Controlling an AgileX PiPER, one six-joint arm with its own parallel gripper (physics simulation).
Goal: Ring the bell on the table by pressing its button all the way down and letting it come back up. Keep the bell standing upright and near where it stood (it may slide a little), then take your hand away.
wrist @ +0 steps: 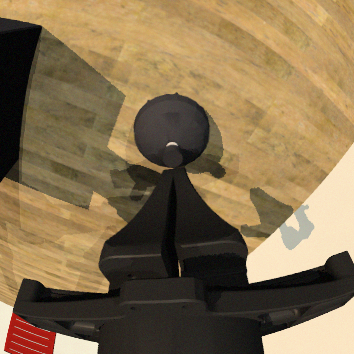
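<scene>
The bell (171, 120) is a dark round dome on the wooden table, above the middle of the wrist view, and it looks upright. Its dark button (173, 156) shows at the dome's lower part, with a small bright spot at its upper edge. My gripper (175, 181) is shut, with nothing between its fingers. Its fingertips appear just below the button in the view, and the button is not covered by them. The height of the fingertips over the bell is hard to tell from this view.
A large black object (15, 95) stands at the left edge and casts a shadow on the wooden table (240, 75). A red piece with white lines (31, 334) shows at the lower left. The table's edge curves down the right side.
</scene>
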